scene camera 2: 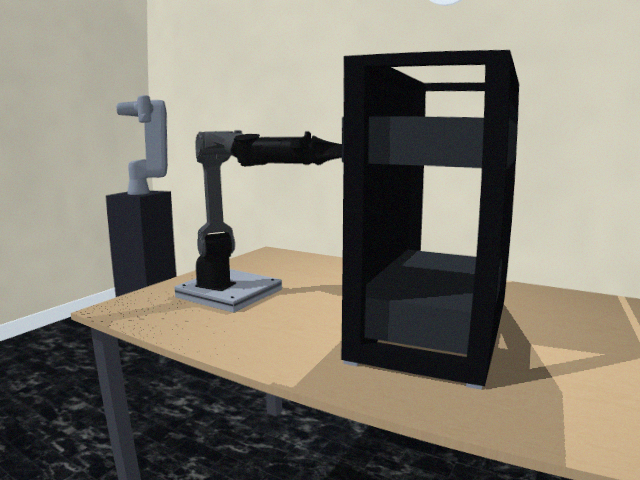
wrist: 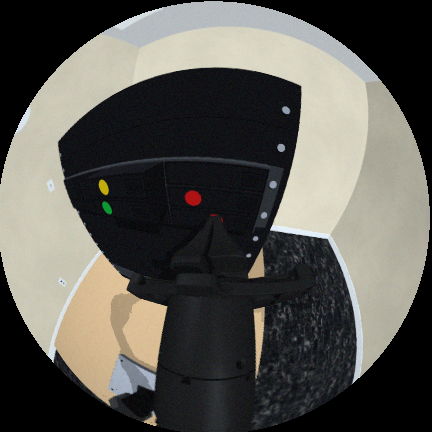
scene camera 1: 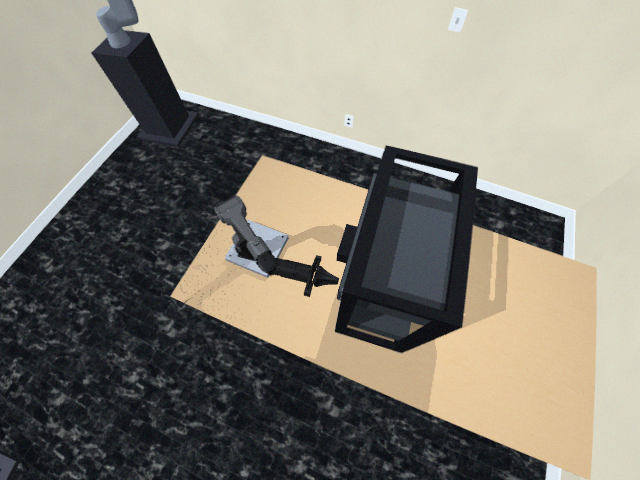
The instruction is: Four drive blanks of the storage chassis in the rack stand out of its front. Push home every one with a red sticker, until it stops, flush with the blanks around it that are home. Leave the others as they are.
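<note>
My gripper (scene camera 1: pixel 338 280) (scene camera 2: pixel 341 150) (wrist: pixel 215 221) is shut and empty, its tips at the front of the upper storage chassis (scene camera 2: pixel 429 142) in the black rack (scene camera 1: pixel 373 232) (scene camera 2: pixel 354 206). In the wrist view, the upper red-stickered blank (wrist: pixel 193 198) shows right of the seam. The lower red sticker (wrist: pixel 216 217) is mostly hidden behind my fingertips. They look to be at or touching its blank; contact is not clear. How far the red-stickered blanks stand out is hard to tell. Left of them, a yellow-stickered blank (wrist: pixel 103 187) and a green-stickered blank (wrist: pixel 107 208) below it stand out clearly.
A second, lower unit (scene camera 2: pixel 418 325) sits at the rack's bottom. The rack stands on the wooden table (scene camera 1: pixel 516 372) (scene camera 2: pixel 248 346). A pale robot arm (scene camera 1: pixel 117 36) (scene camera 2: pixel 155 139) stands on a dark pedestal (scene camera 1: pixel 144 82) (scene camera 2: pixel 136 237) well behind my base.
</note>
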